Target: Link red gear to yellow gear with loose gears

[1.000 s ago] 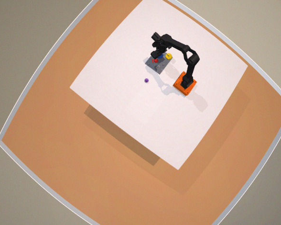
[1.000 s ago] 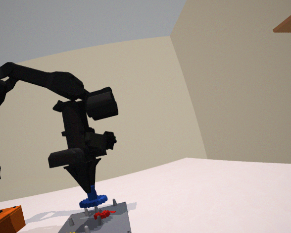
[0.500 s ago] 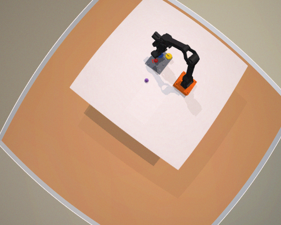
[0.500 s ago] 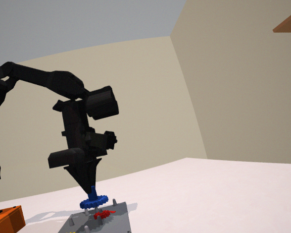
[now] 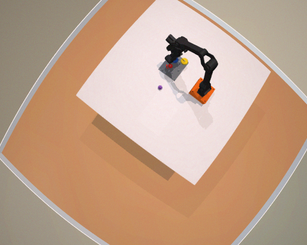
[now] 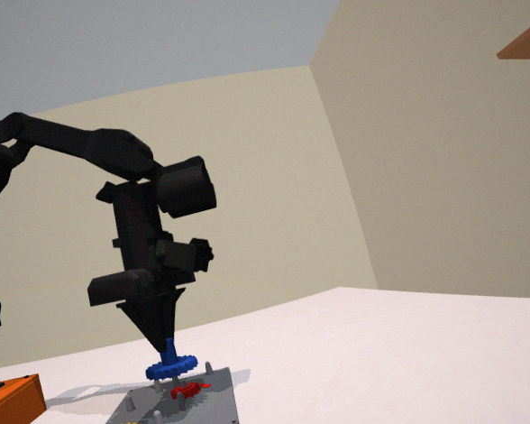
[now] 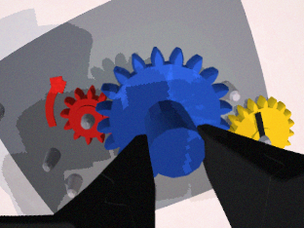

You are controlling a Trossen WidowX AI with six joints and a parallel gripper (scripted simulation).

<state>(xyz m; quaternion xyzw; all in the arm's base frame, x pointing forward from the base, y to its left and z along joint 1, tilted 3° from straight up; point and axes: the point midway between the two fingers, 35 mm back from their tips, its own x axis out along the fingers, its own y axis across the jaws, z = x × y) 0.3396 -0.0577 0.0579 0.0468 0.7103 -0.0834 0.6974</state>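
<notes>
My gripper tip is now 5 cm to the right of the red gear and 7 cm above it. The rest, counted from my gripper tip: purple gear (6 cm behind, 25 cm to the left, 7 cm below); yellow gear (6 cm behind, 7 cm to the right, 7 cm below); blue gear (1 cm below).
</notes>
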